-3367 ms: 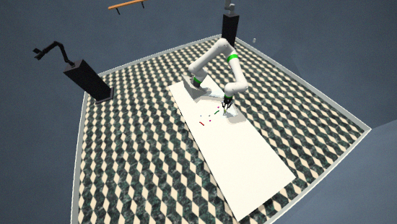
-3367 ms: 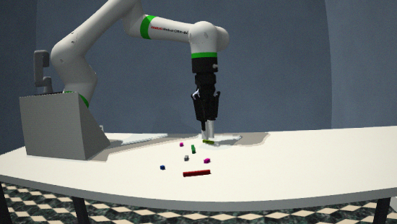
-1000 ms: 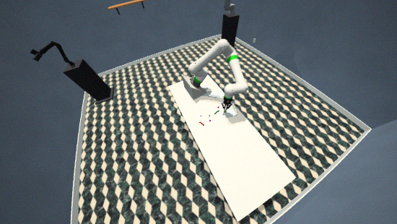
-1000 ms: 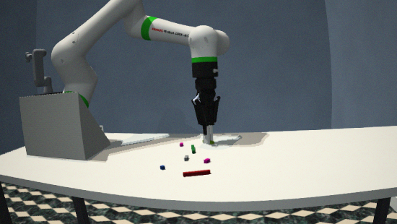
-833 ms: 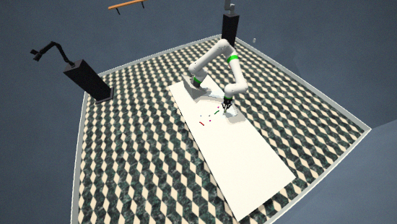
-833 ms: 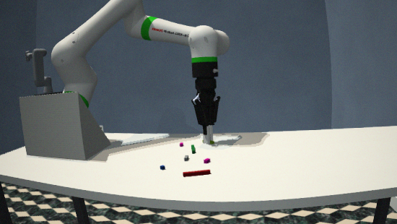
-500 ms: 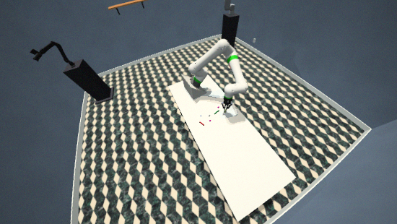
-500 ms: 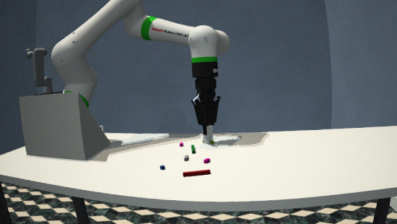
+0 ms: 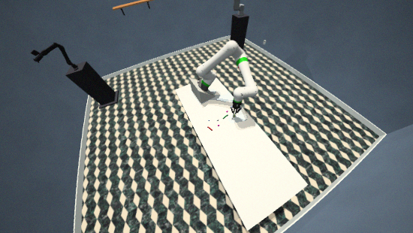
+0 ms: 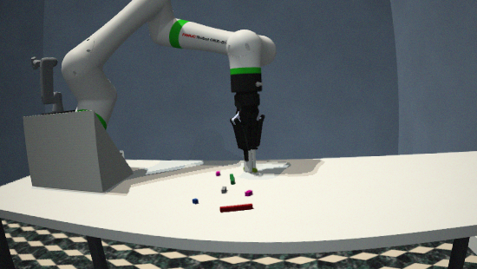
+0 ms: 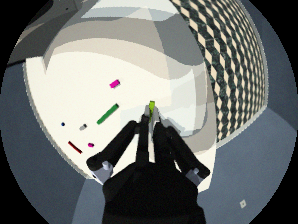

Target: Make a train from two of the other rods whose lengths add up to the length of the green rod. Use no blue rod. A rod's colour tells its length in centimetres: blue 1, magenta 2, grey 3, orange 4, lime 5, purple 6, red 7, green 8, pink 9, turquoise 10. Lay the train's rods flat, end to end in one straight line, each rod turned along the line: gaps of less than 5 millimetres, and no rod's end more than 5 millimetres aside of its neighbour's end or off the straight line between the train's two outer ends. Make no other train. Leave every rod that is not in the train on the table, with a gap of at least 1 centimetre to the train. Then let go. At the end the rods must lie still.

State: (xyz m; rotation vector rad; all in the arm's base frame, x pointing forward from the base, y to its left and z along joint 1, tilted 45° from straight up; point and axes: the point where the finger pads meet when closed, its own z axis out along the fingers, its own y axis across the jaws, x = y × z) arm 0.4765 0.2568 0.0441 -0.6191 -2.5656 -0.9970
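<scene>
Now: the grey rod 21 cm to the right of my hand, 3 cm below it and 2 cm behind it. From my hand the other things lie so: blue rod 31 cm to the right, 6 cm behind, 3 cm below; then green rod 10 cm to the right, 3 cm below, 3 cm behind; then lime rod 3 cm below.
</scene>
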